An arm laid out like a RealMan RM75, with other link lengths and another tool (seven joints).
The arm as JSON. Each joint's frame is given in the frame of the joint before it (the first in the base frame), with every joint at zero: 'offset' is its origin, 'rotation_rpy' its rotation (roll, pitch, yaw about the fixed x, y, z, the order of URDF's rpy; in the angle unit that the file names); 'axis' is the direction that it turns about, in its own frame. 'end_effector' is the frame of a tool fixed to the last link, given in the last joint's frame.
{
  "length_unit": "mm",
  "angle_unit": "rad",
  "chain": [
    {
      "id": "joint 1",
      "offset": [
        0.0,
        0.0,
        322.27
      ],
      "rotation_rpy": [
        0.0,
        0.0,
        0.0
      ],
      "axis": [
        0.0,
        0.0,
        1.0
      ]
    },
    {
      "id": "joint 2",
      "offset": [
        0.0,
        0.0,
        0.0
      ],
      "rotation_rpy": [
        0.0,
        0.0,
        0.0
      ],
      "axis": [
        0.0,
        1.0,
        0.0
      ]
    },
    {
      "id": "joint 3",
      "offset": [
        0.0,
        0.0,
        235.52
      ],
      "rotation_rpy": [
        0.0,
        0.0,
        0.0
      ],
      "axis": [
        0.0,
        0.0,
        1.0
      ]
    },
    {
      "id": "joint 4",
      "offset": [
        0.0,
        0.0,
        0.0
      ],
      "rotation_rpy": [
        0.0,
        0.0,
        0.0
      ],
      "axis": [
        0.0,
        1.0,
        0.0
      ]
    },
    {
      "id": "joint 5",
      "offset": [
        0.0,
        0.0,
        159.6
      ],
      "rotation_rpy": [
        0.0,
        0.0,
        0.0
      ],
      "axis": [
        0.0,
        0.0,
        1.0
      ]
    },
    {
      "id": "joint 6",
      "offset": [
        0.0,
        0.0,
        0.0
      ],
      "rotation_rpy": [
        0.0,
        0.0,
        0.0
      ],
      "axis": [
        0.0,
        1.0,
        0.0
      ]
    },
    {
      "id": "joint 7",
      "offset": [
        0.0,
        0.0,
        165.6
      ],
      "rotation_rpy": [
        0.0,
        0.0,
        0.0
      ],
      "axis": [
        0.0,
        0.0,
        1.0
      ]
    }
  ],
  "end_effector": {
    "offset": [
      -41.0,
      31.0,
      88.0
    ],
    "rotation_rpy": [
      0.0,
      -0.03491,
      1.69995
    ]
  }
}
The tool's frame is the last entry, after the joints.
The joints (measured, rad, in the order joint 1, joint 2, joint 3, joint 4, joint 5, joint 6, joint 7), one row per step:
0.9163, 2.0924, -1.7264, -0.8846, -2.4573, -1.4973, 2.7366
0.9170, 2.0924, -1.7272, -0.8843, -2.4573, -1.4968, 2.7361
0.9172, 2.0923, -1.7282, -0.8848, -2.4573, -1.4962, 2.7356
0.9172, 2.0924, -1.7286, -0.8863, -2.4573, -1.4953, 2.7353
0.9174, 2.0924, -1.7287, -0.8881, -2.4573, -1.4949, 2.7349
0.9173, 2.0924, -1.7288, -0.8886, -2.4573, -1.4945, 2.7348
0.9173, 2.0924, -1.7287, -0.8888, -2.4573, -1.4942, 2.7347
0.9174, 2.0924, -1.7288, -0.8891, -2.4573, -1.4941, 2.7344
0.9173, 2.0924, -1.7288, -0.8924, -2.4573, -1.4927, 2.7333
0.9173, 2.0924, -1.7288, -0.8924, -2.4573, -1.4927, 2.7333
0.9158, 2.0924, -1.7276, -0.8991, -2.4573, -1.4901, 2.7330
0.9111, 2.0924, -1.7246, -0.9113, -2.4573, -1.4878, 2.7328
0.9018, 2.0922, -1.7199, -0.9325, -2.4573, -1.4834, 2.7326
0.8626, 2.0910, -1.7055, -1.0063, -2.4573, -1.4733, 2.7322
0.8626, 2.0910, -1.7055, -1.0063, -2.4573, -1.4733, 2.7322
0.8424, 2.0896, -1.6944, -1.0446, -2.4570, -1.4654, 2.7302
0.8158, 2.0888, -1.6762, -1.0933, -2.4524, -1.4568, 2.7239
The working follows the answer.
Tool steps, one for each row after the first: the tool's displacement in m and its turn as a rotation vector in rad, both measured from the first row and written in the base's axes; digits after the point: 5 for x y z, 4 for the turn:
-0.00005, 0.00008, -0.00005, -0.0004, -0.0004, 0.0015
-0.00011, 0.00018, -0.00008, -0.0006, -0.0006, 0.0033
-0.00054, 0.00043, -0.00019, -0.0002, 0.0004, 0.0054
-0.00106, 0.00070, -0.00024, 0.0001, 0.0015, 0.0077
-0.00118, 0.00081, -0.00027, 0.0004, 0.0019, 0.0084
-0.00127, 0.00090, -0.00029, 0.0007, 0.0022, 0.0087
-0.00137, 0.00094, -0.00030, 0.0006, 0.0023, 0.0094
-0.00230, 0.00151, -0.00042, 0.0015, 0.0047, 0.0137
-0.00230, 0.00151, -0.00042, 0.0015, 0.0047, 0.0137
-0.00398, 0.00263, -0.00062, 0.0050, 0.0101, 0.0188
-0.00637, 0.00390, -0.00077, 0.0104, 0.0192, 0.0243
-0.01012, 0.00601, -0.00088, 0.0202, 0.0347, 0.0331
-0.02029, 0.01108, 0.00013, 0.0517, 0.0831, 0.0550
-0.02029, 0.01108, 0.00013, 0.0517, 0.0831, 0.0550
-0.02622, 0.01509, 0.00157, 0.0728, 0.1109, 0.0675
-0.03482, 0.01955, 0.00393, 0.0984, 0.1513, 0.0815

Tool pose at each row, in the base's axes (x y z in m, rotation vector in rad; rounded; the steps above come from the unrounded poses):
0.18282, 0.27371, -0.09604, -0.9566, 2.3440, -0.4188
0.18277, 0.27378, -0.09609, -0.9583, 2.3428, -0.4189
0.18271, 0.27388, -0.09612, -0.9604, 2.3416, -0.4185
0.18228, 0.27413, -0.09624, -0.9630, 2.3413, -0.4167
0.18176, 0.27441, -0.09628, -0.9659, 2.3409, -0.4150
0.18164, 0.27451, -0.09632, -0.9667, 2.3409, -0.4143
0.18155, 0.27461, -0.09634, -0.9671, 2.3410, -0.4137
0.18145, 0.27465, -0.09635, -0.9680, 2.3407, -0.4135
0.18052, 0.27522, -0.09647, -0.9734, 2.3404, -0.4098
0.18052, 0.27522, -0.09647, -0.9734, 2.3404, -0.4098
0.17884, 0.27633, -0.09667, -0.9798, 2.3422, -0.4013
0.17646, 0.27760, -0.09681, -0.9874, 2.3471, -0.3891
0.17270, 0.27972, -0.09692, -0.9992, 2.3556, -0.3676
0.16253, 0.28478, -0.09592, -1.0294, 2.3845, -0.3005
0.16253, 0.28478, -0.09592, -1.0294, 2.3845, -0.3005
0.15660, 0.28879, -0.09447, -1.0450, 2.4003, -0.2579
0.14800, 0.29325, -0.09212, -1.0651, 2.4252, -0.2030

